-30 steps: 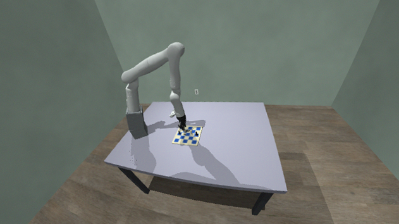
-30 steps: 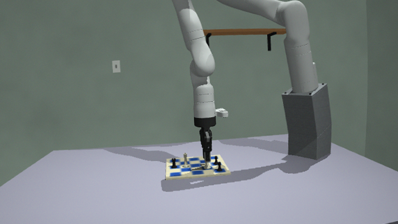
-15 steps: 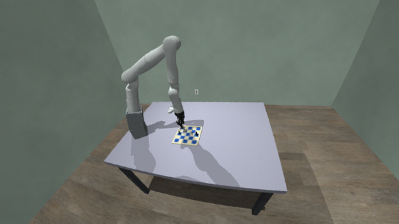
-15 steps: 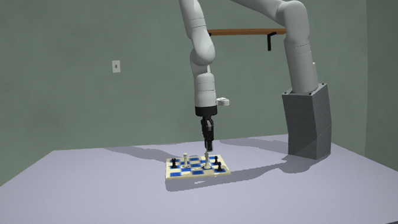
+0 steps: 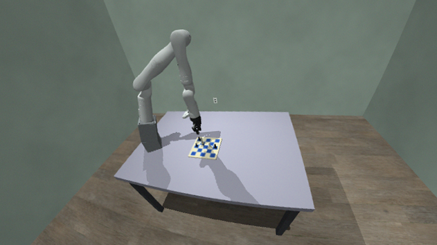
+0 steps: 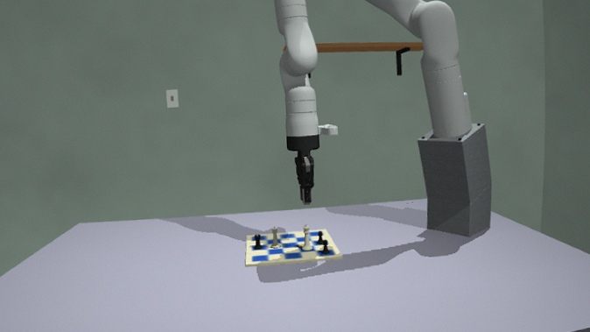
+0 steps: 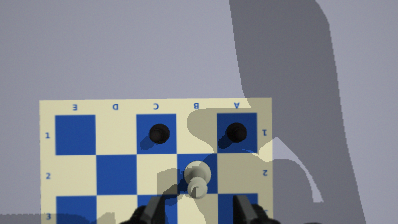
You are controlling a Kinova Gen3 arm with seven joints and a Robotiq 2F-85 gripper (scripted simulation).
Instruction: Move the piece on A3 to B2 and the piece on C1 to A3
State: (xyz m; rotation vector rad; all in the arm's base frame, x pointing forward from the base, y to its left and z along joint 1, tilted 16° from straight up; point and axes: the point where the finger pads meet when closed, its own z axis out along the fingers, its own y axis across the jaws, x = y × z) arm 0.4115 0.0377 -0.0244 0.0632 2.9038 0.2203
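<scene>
Now: hand 100 mm above the white king. The rest, counted from my hand: black rook 120 mm below, 120 mm ahead, 40 mm to the right; cream chessboard 140 mm below, 40 mm to the right, 40 mm ahead.
</scene>
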